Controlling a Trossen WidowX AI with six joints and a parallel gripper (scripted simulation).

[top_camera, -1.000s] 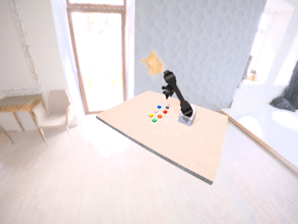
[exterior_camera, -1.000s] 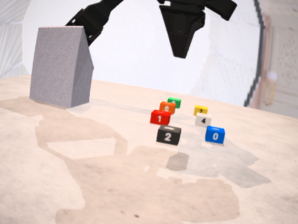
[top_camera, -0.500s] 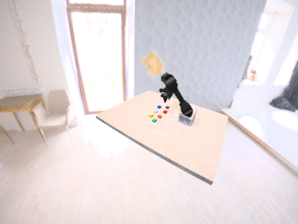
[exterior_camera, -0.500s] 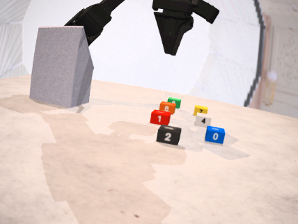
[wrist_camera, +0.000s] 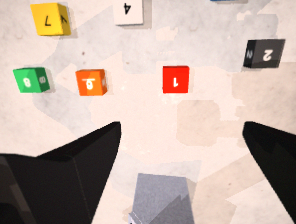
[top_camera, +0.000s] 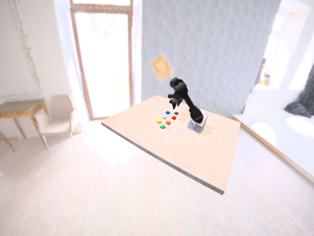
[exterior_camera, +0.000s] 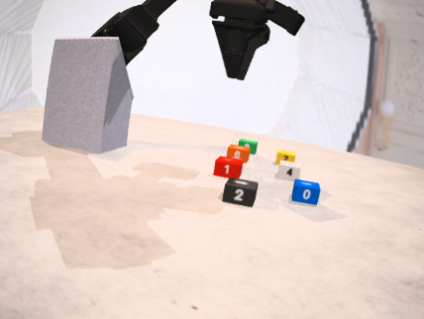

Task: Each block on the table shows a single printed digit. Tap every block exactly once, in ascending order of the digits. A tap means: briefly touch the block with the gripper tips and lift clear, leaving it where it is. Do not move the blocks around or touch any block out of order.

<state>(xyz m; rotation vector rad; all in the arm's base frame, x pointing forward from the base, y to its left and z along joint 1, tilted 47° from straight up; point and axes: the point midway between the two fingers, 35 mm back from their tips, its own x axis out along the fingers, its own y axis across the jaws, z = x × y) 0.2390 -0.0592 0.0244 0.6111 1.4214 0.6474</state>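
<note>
My gripper tip is now 120 mm above the blue 0 block, 110 mm short of it and 60 mm to the left of it. Also, from my gripper tip: red 1 block: 120 mm below, 10 mm to the right, 10 mm ahead; white 4 block: 120 mm below, 90 mm ahead, 50 mm to the left; orange 6 block: 120 mm below, 110 mm to the left.
</note>
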